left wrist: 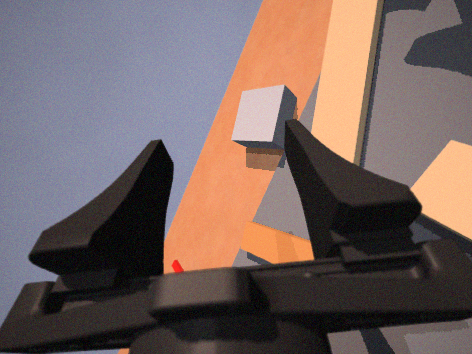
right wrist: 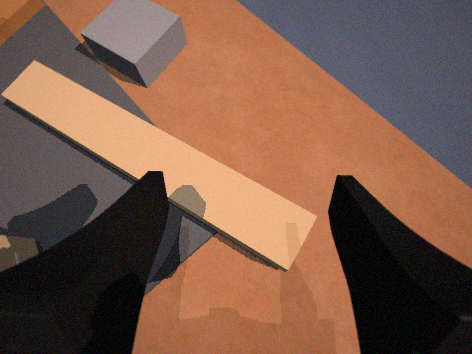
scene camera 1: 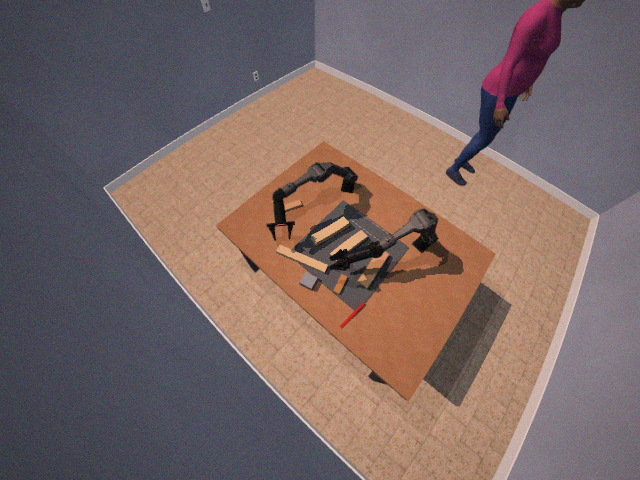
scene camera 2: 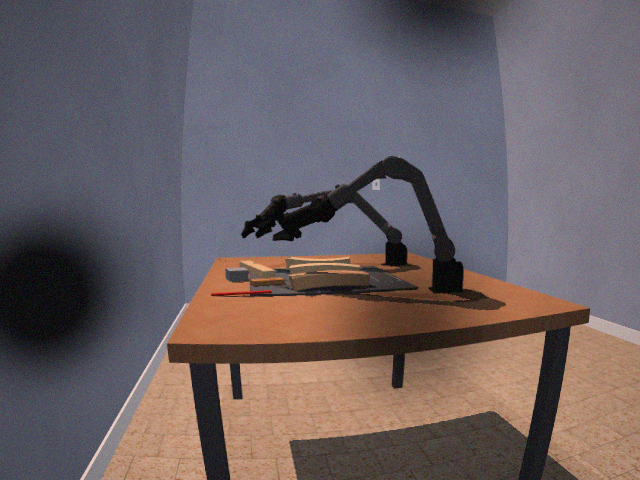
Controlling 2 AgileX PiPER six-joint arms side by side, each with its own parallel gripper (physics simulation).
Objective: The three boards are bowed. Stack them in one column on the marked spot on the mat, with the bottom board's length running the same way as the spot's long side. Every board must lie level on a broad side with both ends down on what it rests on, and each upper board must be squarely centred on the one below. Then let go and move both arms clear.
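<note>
Three pale bowed boards lie side by side on the dark mat [scene camera 1: 356,298] [right wrist: 50,150]: a far one [scene camera 1: 330,230] [scene camera 2: 317,260], a middle one [scene camera 1: 351,241] [scene camera 2: 324,267] and a near one [scene camera 2: 329,281]. In scene camera 2 the far one dips mid-length and the near one humps. The marked spot [scene camera 1: 368,225] is a faint white outline toward the arm bases. My left gripper [scene camera 1: 334,259] [left wrist: 225,143] is open and empty above the mat, by the middle board's end. My right gripper [scene camera 1: 282,238] [right wrist: 248,192] is open and empty above one end of a pale plank [scene camera 1: 302,258] [scene camera 2: 256,268] [left wrist: 345,75] [right wrist: 175,150].
A grey block [scene camera 1: 309,280] [scene camera 2: 236,274] [left wrist: 259,115] [right wrist: 132,30], an orange block [scene camera 1: 340,283] [scene camera 2: 267,281] [left wrist: 275,242] and a red stick [scene camera 1: 352,315] [scene camera 2: 240,293] lie near the table's front edge. Another wooden piece [scene camera 1: 294,205] lies beside my right arm.
</note>
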